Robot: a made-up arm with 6 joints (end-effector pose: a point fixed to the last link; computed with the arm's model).
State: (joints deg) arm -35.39 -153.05 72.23 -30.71 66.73 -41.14
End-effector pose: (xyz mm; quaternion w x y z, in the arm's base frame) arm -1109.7 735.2 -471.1 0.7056 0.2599 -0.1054 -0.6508
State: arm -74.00 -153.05 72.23 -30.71 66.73 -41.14
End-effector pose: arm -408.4 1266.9 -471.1 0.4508 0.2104 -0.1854 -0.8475
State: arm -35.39 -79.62 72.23 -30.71 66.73 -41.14
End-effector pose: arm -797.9 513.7 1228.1 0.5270 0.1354 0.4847 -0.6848
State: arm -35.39 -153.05 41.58 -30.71 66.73 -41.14
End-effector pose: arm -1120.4 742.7 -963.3 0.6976 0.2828 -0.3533 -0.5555
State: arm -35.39 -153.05 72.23 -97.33 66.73 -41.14
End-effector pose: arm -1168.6 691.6 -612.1 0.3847 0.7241 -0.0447 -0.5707
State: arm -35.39 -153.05 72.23 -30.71 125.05 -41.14
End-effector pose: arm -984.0 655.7 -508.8 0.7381 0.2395 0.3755 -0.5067
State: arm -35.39 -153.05 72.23 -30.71 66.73 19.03
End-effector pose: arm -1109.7 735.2 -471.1 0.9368 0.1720 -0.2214 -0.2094
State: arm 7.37 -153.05 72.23 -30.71 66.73 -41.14
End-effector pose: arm -1313.9 -213.6 -471.1 0.8943 0.2804 -0.0034 -0.3488
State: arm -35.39 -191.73 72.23 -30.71 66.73 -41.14
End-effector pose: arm -569.5 351.4 -1172.5 0.6872 0.2856 -0.4147 -0.5237
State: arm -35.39 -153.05 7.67 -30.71 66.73 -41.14
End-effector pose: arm -893.9 581.8 -1430.2 0.6310 0.2848 -0.5976 -0.4045
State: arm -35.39 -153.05 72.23 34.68 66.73 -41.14
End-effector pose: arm -1020.0 862.9 -476.5 0.7954 -0.2799 -0.1313 -0.5213
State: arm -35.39 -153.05 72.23 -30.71 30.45 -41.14
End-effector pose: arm -1156.9 809.3 -514.4 0.5926 0.2389 -0.3989 -0.6578
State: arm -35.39 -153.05 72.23 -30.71 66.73 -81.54
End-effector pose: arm -1109.7 735.2 -471.1 0.4375 0.2803 -0.0092 -0.8544
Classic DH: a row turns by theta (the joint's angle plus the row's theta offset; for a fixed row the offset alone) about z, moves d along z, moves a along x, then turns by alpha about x. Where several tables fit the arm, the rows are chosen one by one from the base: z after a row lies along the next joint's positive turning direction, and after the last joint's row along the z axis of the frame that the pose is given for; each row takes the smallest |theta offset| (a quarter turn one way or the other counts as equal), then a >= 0, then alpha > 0; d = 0 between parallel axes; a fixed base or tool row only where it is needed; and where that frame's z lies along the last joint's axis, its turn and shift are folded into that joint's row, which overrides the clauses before.
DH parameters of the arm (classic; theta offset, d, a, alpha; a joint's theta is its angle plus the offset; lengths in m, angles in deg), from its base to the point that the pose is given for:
joint 1: 0 0.1221 0 -90
joint 2: -90 0 0.9684 0
joint 3: 90 0.0305 0 90
joint 4: 0 0.861 0 -90
joint 5: 0 0 0 90
joint 6: 0 0.1574 0 0

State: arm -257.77 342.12 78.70 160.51 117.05 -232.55
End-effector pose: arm -144.9 303.7 1544.0 0.7902 0.4163 -0.2665 0.3623
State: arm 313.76 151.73 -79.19 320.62 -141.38 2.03
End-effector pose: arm 855.4 -759.1 -436.9 0.7566 -0.5117 -0.3539 -0.2012
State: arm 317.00 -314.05 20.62 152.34 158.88 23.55
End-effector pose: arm 1012.4 -866.4 1125.5 0.0226 -0.4645 0.5686 0.6786
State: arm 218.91 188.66 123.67 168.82 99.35 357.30
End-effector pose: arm 712.0 496.8 -385.3 0.2958 -0.2993 0.9072 0.0045
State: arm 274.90 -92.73 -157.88 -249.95 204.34 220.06
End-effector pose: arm -55.8 294.1 -183.2 0.7135 -0.6398 -0.0782 0.2748
